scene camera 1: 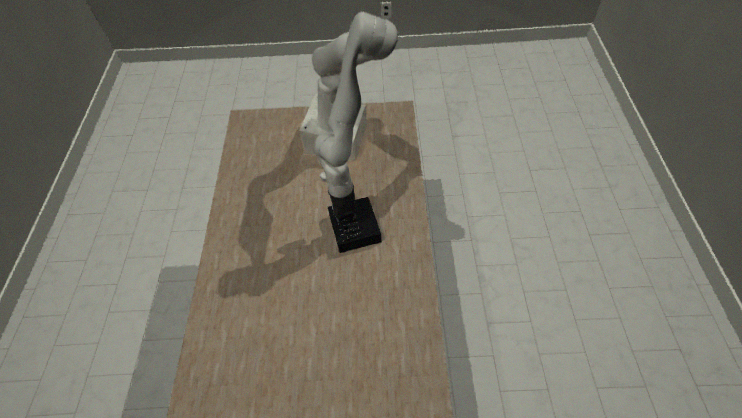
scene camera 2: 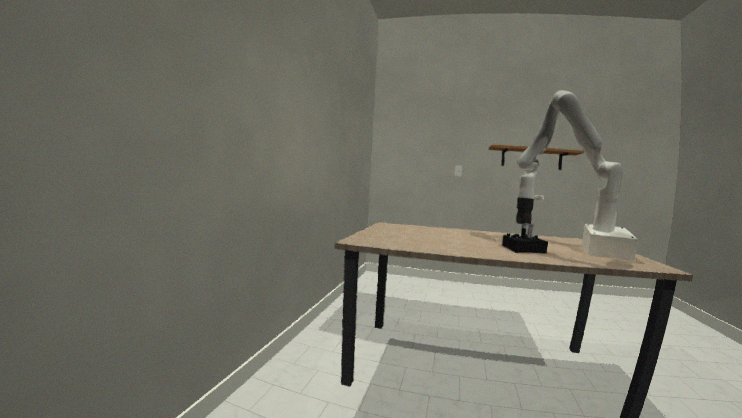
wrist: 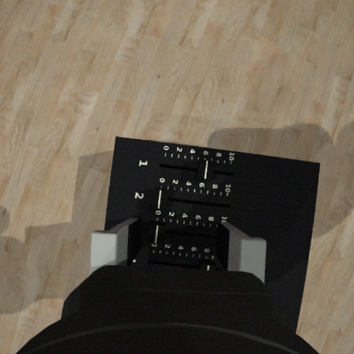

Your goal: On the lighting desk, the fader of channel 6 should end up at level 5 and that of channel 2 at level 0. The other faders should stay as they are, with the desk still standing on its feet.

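Seen in the pictures: gripper, fingertip midpoint: [scene camera 1: 345,216] [scene camera 2: 526,236]; arm's base, origin of the base link: [scene camera 2: 602,229].
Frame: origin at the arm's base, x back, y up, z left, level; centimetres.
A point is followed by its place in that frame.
Note:
The black lighting desk [scene camera 1: 369,223] @(x -44.2, y -6.0, z 6.5 cm) [scene camera 2: 530,246] @(x -41.8, y -8.4, z 8.8 cm) [wrist: 280,200] stands flat on the table. In the wrist view, the channel 2 fader [wrist: 159,199] is at 0, the channel 1 fader [wrist: 205,170] at about 6, and the channel 3 fader [wrist: 156,234] at 0. The channel 4 fader [wrist: 208,267] shows partly, near 8. Channels 5 and 6 are hidden behind the gripper body. My gripper [scene camera 1: 346,219] @(x -40.0, y -5.5, z -0.8 cm) [scene camera 2: 527,232] @(x -40.0, y -5.5, z -0.8 cm) [wrist: 178,236] is open and points down, low over the desk, its fingers on either side of the channel 3 and 4 scales. Contact with the desk cannot be told.
The wooden table [scene camera 1: 311,342] @(x -78.5, y -11.5, z -17.8 cm) [scene camera 2: 425,240] @(x -88.2, y -11.4, z -7.3 cm) carries the desk and the white arm base [scene camera 1: 311,136] @(x -4.5, y -1.2, z -7.7 cm) [scene camera 2: 609,245] @(x -2.8, y -5.9, z 10.4 cm). The base stands behind the desk in scene camera 1. A wooden wall shelf [scene camera 2: 506,148] shows behind the arm in scene camera 2.

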